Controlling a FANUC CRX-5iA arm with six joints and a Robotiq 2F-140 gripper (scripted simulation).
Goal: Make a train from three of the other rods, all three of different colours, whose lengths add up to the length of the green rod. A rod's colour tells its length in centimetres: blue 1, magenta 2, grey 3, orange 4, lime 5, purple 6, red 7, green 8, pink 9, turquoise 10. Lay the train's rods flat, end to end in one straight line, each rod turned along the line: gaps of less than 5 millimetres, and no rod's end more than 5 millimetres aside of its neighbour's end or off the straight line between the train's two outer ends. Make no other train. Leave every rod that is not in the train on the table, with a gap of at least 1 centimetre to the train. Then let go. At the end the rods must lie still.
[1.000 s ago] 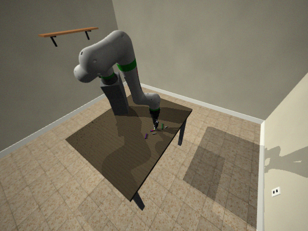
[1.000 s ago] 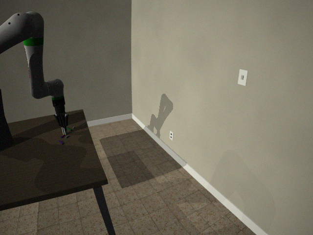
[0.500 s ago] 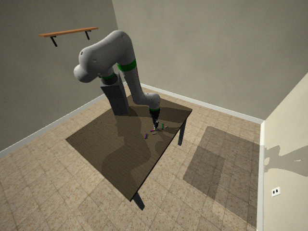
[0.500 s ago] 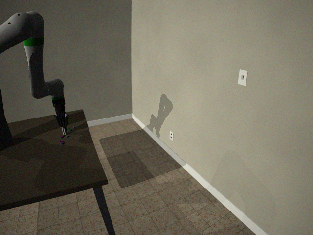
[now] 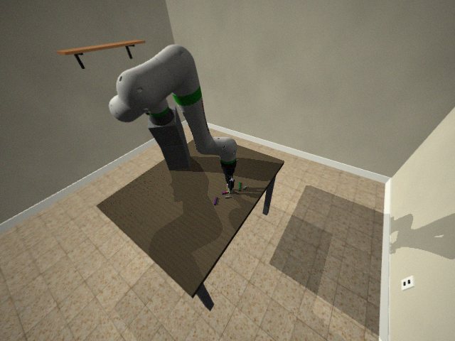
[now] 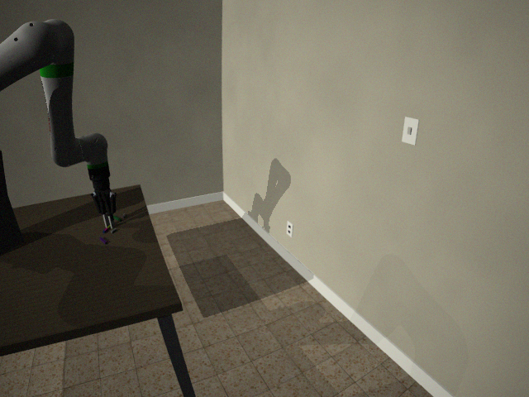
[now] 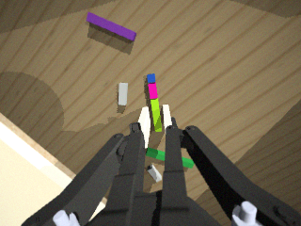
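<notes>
Right now the lime rod is 3 cm below my hand. Also, from my hand: magenta rod: 2 cm behind, 3 cm to the right, 3 cm below; blue rod: 3 cm behind, 5 cm to the right, 3 cm below; green rod: 3 cm ahead, 7 cm to the left, 3 cm below.
</notes>
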